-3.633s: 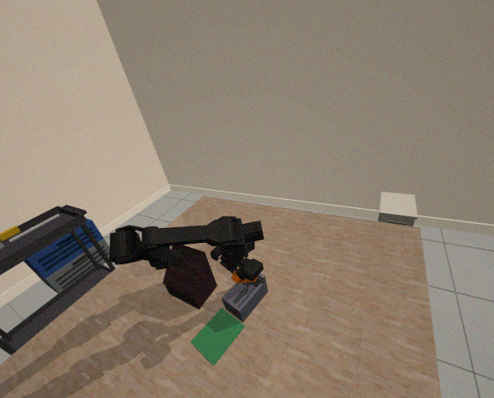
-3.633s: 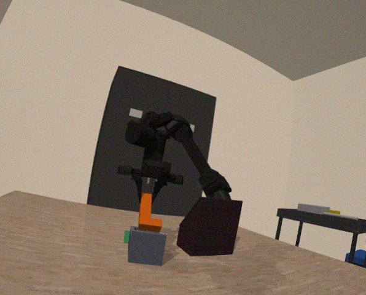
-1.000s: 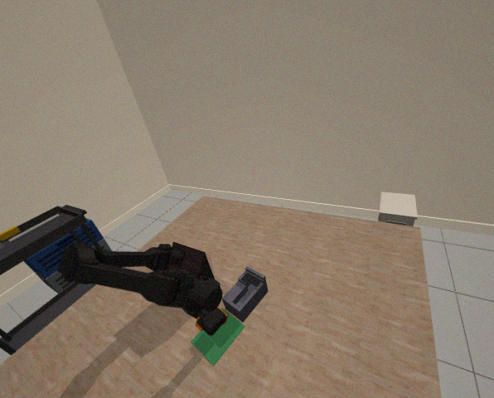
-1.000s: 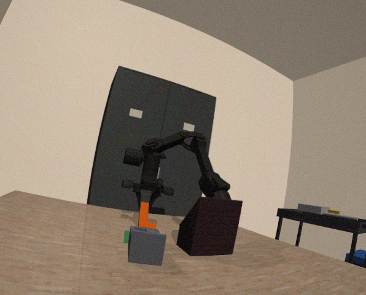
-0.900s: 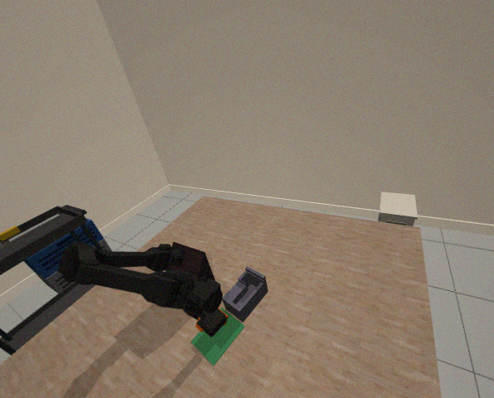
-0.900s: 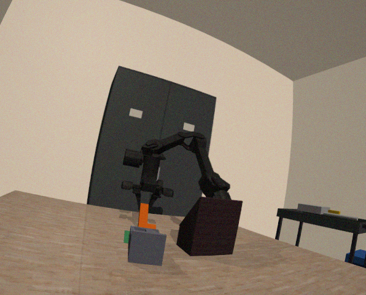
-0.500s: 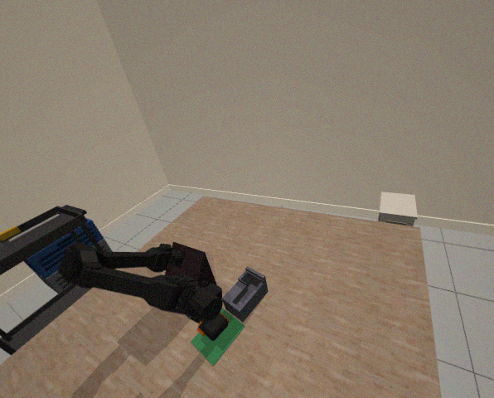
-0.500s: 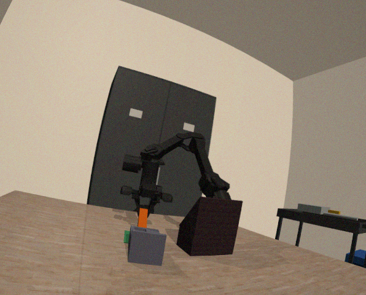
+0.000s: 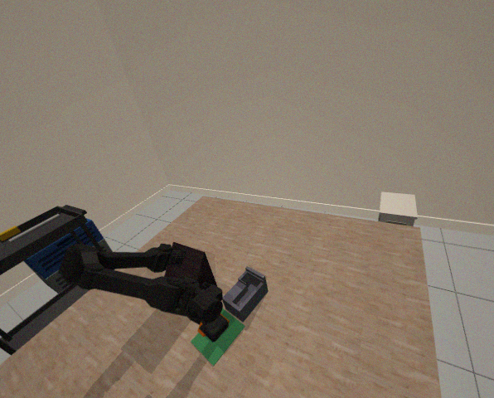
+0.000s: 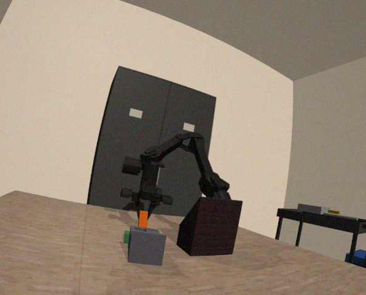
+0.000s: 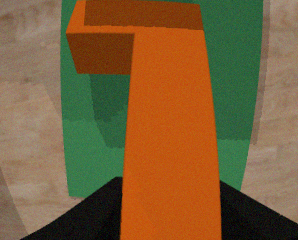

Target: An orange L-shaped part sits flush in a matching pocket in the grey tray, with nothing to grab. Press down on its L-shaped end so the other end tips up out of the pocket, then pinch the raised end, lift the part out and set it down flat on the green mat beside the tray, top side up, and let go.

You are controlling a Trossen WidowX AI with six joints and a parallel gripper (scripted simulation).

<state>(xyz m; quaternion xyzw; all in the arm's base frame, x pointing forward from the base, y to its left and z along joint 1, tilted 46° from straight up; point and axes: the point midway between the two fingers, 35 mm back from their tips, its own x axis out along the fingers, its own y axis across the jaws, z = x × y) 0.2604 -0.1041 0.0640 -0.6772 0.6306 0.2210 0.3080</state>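
Now: the orange L-shaped part 10 mm behind my gripper tip, 30 mm to the left of it and 30 mm below it. Round my gripper tip: green mat (20 mm to the left, 80 mm below).
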